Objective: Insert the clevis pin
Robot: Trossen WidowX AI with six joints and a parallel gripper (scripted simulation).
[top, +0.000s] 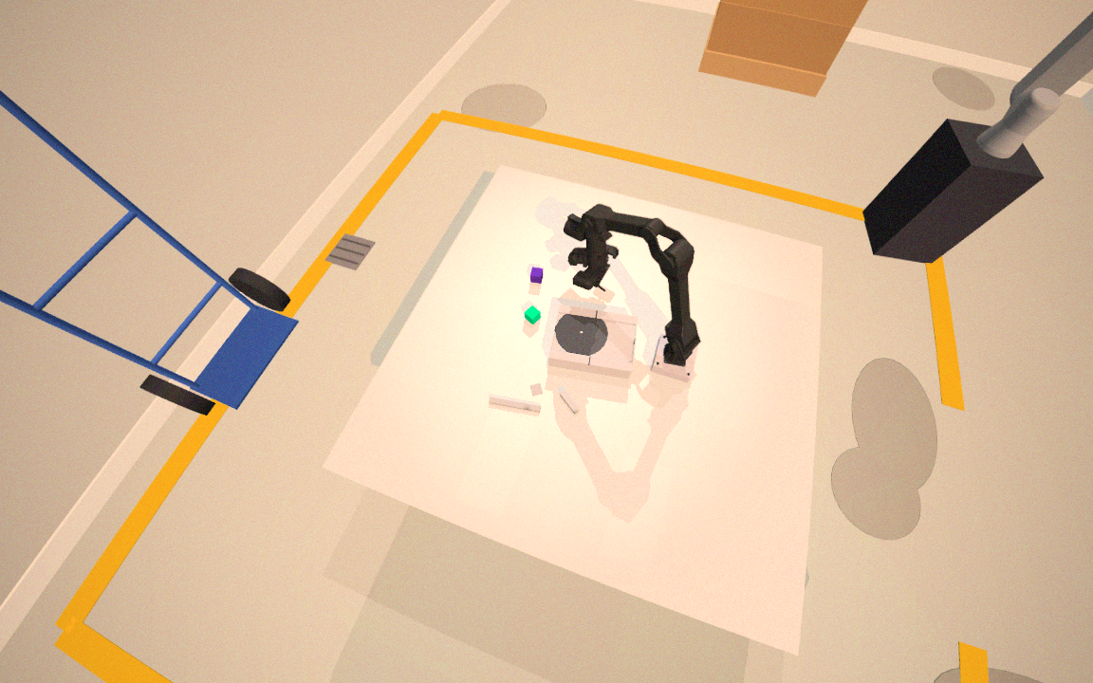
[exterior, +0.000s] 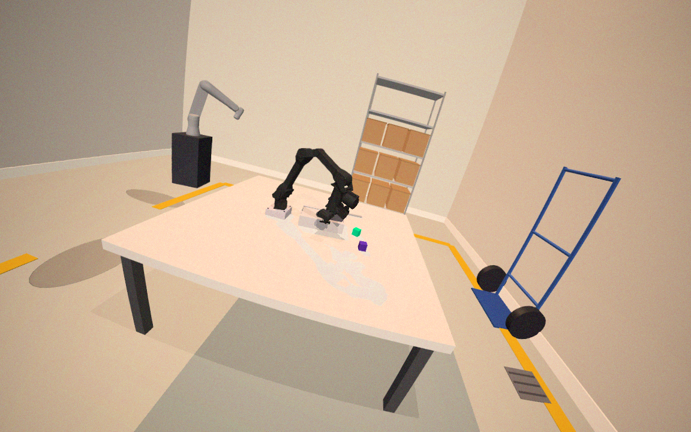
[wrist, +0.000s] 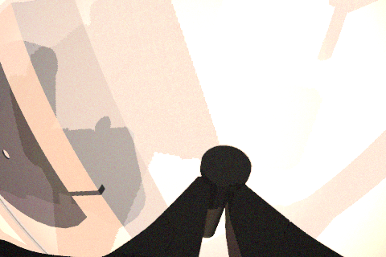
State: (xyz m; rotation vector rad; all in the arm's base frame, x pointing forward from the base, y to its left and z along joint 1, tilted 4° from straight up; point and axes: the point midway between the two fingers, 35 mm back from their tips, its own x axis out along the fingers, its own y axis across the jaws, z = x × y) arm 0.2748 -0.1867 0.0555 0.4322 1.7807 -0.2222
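My gripper tip is 160 mm to the right of the aluminium disc, 20 mm short of it and 20 mm above it. The rest, counted from my gripper tip: pale rimmed tray: 170 mm to the left, 40 mm below, 20 mm behind; purple cube: 210 mm ahead, 60 mm below, 50 mm to the right; clevis pin: 10 mm behind.
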